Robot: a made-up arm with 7 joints.
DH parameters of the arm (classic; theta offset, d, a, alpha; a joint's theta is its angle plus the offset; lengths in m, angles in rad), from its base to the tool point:
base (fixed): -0.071 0 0 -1.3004
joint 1: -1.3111 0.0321 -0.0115 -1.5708
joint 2: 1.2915 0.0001 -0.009 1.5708
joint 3: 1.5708 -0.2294 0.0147 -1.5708
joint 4: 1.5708 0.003 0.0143 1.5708
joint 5: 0 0.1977 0.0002 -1.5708
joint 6: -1.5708 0 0.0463 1.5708
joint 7: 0 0.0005 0 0
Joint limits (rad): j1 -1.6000..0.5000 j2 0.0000..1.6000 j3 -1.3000..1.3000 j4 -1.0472..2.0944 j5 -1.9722..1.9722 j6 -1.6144..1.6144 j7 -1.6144..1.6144
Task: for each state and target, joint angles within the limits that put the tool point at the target. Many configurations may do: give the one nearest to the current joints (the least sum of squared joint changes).
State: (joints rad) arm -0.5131 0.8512 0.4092 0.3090 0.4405 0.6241 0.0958
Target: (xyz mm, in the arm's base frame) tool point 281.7 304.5 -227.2
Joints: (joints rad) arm -0.5652 0.6434 0.3374 0.7119 0.4094 0.5846 0.0958
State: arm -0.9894 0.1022 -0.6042 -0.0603 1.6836 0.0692 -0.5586
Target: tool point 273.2 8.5 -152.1
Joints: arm -0.4533 0.4708 -0.3981 -0.2610 1.6887 0.1251 -0.5586
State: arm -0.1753 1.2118 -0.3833 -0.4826 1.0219 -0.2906 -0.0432
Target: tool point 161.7 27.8 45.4
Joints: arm -0.7403 1.2109 -0.1153 -0.9712 0.9936 -0.2384 -0.0432
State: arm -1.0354 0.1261 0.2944 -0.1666 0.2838 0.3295 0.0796
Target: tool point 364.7 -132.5 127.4
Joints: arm -1.5913 0.0000 -0.1081 0.3099 0.2505 0.3420 0.0796
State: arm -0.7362 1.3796 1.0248 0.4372 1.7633 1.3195 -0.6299
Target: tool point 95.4 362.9 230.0
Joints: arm -0.7847 1.6000 0.7425 0.5425 1.7326 0.9726 -0.6299
